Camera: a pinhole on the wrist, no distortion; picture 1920 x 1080 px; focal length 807.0 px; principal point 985.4 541.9 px. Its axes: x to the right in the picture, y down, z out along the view. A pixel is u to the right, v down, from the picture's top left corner.
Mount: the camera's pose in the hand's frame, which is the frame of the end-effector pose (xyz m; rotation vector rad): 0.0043 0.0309 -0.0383 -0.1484 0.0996 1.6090
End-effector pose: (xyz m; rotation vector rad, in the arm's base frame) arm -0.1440 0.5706 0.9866 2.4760 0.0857 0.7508
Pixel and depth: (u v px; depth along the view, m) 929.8 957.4 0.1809
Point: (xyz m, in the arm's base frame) -0.1533 0.4468 0.8648
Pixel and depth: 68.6 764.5 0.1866
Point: -0.0734 0.6036 0.7618
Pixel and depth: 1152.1 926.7 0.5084
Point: -0.1475 0.1302 0.6573
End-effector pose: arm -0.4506 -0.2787 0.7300 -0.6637 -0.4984 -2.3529
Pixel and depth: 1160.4 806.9 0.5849
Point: 0.0203 -0.0952 1.0629
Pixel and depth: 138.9 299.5 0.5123
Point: -0.6492 0.2223 1.1941
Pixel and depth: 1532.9 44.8 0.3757
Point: -0.2613 -0.4851 1.1536
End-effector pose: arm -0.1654 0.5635 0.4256 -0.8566 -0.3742 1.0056
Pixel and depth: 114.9 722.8 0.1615
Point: -0.2062 0.5739 0.6119
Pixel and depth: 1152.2 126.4 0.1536
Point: -0.2485 0.7020 0.4181
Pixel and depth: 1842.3 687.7 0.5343
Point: -0.8745 0.8012 0.1712
